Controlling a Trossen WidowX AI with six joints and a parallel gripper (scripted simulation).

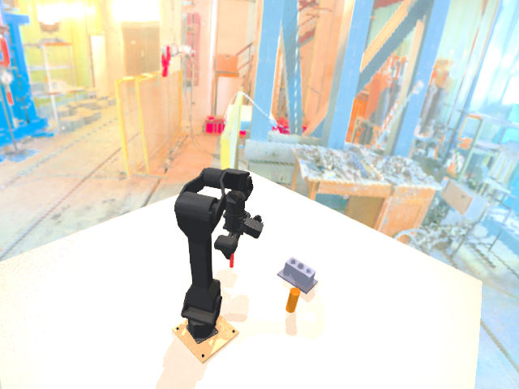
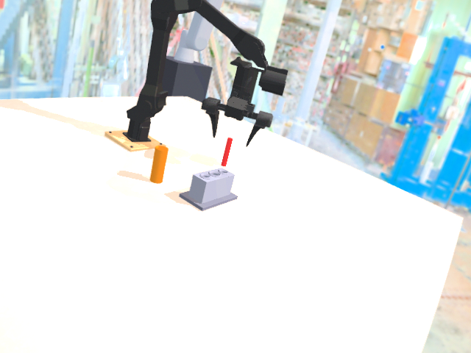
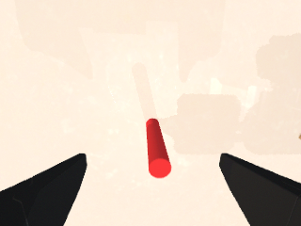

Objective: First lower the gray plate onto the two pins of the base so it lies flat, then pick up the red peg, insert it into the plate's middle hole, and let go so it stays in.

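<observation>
My gripper tip is 3 cm above the red peg. The rest, counted from my gripper tip: gray plate (14 cm ahead, 17 cm to the right, 2 cm below); then orange cylinder (4 cm ahead, 24 cm to the right, 3 cm below); then base (14 cm ahead, 17 cm to the right, 6 cm below).
</observation>
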